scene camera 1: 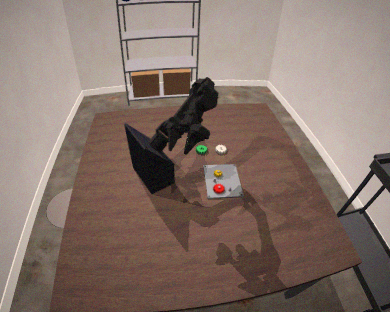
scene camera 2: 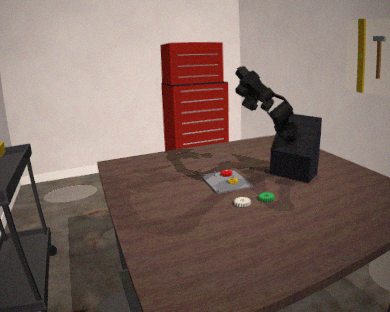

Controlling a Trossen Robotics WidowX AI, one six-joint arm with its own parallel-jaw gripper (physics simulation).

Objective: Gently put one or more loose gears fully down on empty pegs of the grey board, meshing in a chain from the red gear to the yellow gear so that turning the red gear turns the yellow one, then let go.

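Pixels of known places: gripper, fingertip midpoint: (scene camera 1: 177, 152); arm's base at its link origin: (scene camera 1: 154, 147) (scene camera 2: 292, 136).
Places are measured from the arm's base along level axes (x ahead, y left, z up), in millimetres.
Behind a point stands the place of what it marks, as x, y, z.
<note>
The grey board (scene camera 1: 232, 175) @[375, 8, -181] (scene camera 2: 223, 187) @[358, 50, -181] lies flat on the table, bearing the red gear (scene camera 1: 218, 188) @[297, -90, -164] (scene camera 2: 226, 173) @[307, -62, -166] and the smaller yellow gear (scene camera 1: 218, 173) @[302, 4, -164] (scene camera 2: 233, 181) @[304, 26, -170], which stand apart. In scene camera 1, one small bare peg (scene camera 1: 215, 180) @[286, -37, -169] shows between them, slightly left, and another bare peg (scene camera 1: 230, 189) @[354, -92, -169] shows right of the red gear. The loose green gear (scene camera 1: 201, 149) @[220, 186, -172] (scene camera 2: 266, 197) @[230, 213, -174] and loose white gear (scene camera 1: 221, 149) @[331, 192, -173] (scene camera 2: 242, 202) @[337, 221, -174] lie on the table beyond the board's yellow-gear side. My gripper (scene camera 1: 179, 149) @[117, -176, 134] (scene camera 2: 258, 105) @[117, -176, 134] is open and empty, raised high above the table, away from the gears.
The black arm base block (scene camera 1: 151, 167) @[3, -108, -17] (scene camera 2: 294, 159) @[16, 60, -90] stands left of the board in scene camera 1. The arm's shadow falls across the board and wooden table (scene camera 1: 115, 240) @[-139, -374, -189] (scene camera 2: 300, 245) @[259, 535, -189]. A shelf rack (scene camera 1: 123, 55), a red tool cabinet (scene camera 2: 195, 110) and a dark cart (scene camera 2: 31, 170) stand off the table.
</note>
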